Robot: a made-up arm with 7 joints.
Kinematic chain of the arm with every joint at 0, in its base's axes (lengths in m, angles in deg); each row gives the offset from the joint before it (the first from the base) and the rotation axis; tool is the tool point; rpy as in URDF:
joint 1: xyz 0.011 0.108 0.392 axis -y
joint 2: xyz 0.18 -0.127 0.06 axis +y
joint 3: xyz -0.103 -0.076 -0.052 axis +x
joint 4: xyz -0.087 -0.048 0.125 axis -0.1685 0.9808 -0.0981
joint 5: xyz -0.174 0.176 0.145 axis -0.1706 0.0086 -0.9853
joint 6: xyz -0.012 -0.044 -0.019 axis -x
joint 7: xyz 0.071 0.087 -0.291 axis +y
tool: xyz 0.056 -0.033 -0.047 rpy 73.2 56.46 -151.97
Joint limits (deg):
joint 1: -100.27..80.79
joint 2: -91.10..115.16
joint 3: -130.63..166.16
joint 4: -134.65..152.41
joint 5: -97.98..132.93
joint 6: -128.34..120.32
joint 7: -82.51..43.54
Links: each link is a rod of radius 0.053 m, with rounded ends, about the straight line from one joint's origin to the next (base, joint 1, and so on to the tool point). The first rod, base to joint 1, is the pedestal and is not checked.
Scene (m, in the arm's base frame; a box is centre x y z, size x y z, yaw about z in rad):
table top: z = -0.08
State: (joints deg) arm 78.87 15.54 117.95 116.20 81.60 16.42 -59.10
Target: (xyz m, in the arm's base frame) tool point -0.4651 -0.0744 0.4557
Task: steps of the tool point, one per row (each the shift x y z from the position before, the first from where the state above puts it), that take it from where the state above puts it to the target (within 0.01 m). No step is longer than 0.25 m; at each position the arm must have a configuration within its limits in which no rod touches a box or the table.
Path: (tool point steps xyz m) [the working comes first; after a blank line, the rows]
Joints at the target: 54.54 76.48 166.16 49.34 58.17 30.99 -35.72
Straight joint move there: clear.

1: -0.0562 0.0435 -0.1185
2: -0.1262 0.0713 -0.0714
3: -0.1621 0.0893 0.0153
4: -0.1437 0.0948 0.1151
5: -0.0707 0.0875 0.1931

